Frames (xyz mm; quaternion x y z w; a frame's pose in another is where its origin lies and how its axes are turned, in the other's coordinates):
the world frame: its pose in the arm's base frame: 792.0 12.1 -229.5 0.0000 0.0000 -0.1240 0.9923
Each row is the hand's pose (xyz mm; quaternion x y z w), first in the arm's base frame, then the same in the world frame.
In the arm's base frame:
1: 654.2 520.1 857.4 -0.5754 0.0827 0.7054 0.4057
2: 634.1 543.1 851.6 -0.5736 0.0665 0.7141 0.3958
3: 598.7 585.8 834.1 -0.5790 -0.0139 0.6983 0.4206
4: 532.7 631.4 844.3 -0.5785 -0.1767 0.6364 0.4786
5: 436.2 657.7 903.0 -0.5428 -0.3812 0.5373 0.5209
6: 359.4 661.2 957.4 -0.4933 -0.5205 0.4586 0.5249
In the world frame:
1: -258.6 458.5 1086.9 -0.5812 0.0107 0.7502 0.3151
2: -283.7 475.8 1081.1 -0.5774 -0.0051 0.7577 0.3042
3: -328.5 508.5 1063.6 -0.5728 -0.0856 0.7451 0.3308
4: -403.7 536.4 1073.8 -0.5521 -0.2471 0.6909 0.3960
5: -503.7 538.2 1132.5 -0.4913 -0.4456 0.5978 0.4503
6: -579.0 522.7 1186.9 -0.4249 -0.5776 0.5201 0.4640

